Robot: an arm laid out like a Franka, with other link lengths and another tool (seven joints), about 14 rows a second.
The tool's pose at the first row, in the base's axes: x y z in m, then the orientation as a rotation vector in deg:
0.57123, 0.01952, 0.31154, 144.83, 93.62, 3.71
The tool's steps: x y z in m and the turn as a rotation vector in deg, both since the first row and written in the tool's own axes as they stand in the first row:
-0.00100, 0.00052, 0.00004, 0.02, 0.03, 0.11
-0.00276, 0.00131, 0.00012, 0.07, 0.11, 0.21
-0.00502, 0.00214, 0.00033, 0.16, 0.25, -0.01
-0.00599, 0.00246, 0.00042, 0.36, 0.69, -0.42
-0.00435, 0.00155, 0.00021, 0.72, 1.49, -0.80
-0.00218, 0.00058, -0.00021, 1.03, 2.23, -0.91
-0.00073, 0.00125, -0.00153, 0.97, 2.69, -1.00
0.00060, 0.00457, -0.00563, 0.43, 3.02, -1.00
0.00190, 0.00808, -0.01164, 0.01, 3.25, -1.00
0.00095, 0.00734, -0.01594, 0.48, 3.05, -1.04
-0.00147, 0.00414, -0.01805, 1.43, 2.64, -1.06
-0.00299, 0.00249, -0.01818, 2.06, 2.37, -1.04
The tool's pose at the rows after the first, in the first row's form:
0.57129, 0.01840, 0.31160, 144.95, 93.50, 3.74
0.57129, 0.01647, 0.31169, 145.10, 93.43, 3.82
0.57113, 0.01406, 0.31167, 145.03, 93.79, 3.90
0.57103, 0.01304, 0.31166, 145.00, 94.56, 4.26
0.57086, 0.01491, 0.31169, 145.24, 95.49, 4.96
0.57083, 0.01732, 0.31190, 145.65, 96.03, 5.66
0.57190, 0.01848, 0.31325, 145.69, 96.29, 6.29
0.57501, 0.01870, 0.31770, 145.41, 96.16, 7.15
0.57808, 0.01898, 0.32408, 145.18, 96.05, 7.78
0.57656, 0.01879, 0.32827, 145.42, 96.24, 7.14
0.57244, 0.01807, 0.33002, 145.96, 96.55, 5.85
0.57031, 0.01736, 0.32998, 146.35, 96.72, 5.00

